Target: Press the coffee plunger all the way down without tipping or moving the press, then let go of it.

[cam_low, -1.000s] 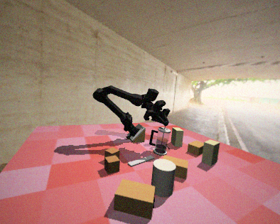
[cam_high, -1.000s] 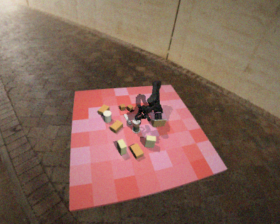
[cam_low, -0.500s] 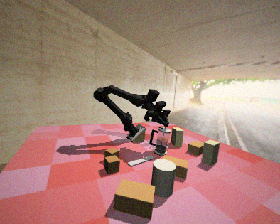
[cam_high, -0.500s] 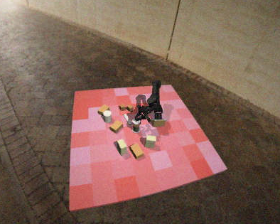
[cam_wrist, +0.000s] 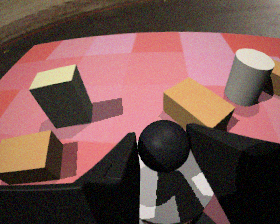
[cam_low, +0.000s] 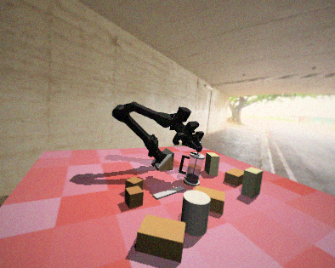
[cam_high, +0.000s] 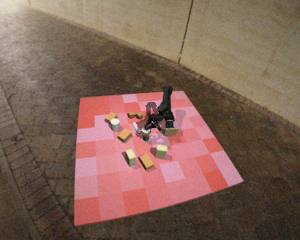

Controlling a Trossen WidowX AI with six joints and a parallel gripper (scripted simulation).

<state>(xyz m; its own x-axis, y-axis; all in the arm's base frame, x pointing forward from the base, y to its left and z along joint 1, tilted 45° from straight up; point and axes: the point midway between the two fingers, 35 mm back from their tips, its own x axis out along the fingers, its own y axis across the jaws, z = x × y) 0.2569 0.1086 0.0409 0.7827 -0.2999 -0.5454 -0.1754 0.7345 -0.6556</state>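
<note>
Right now my gripper tip is 8 cm above the coffee press, 3 cm past it and 2 cm to the left of it. Round my gripper tip: flat grey piece (17 cm below, 16 cm to the right, 2 cm ahead).
</note>
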